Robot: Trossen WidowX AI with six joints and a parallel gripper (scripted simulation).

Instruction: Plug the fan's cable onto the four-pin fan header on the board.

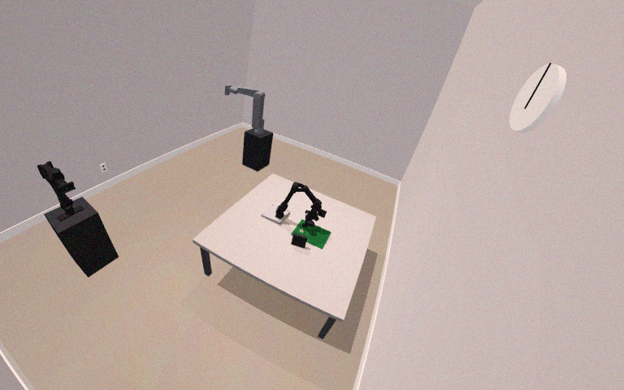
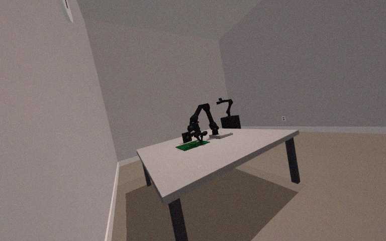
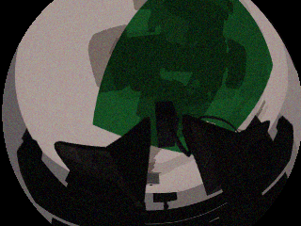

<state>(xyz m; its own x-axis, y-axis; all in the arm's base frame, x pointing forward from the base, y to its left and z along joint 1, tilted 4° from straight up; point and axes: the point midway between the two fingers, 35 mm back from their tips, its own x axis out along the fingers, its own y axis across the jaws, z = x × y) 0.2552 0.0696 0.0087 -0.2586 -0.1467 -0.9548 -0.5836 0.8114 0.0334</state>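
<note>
Right now my gripper tip is 8 cm to the left of the pale header and 2 cm above it. The rest, counted from my gripper tip: black fan 23 cm to the right, 5 cm ahead, 4 cm above; then green board 9 cm ahead, 4 cm to the right, 4 cm below; then black plug 1 cm to the right, 1 cm behind.
</note>
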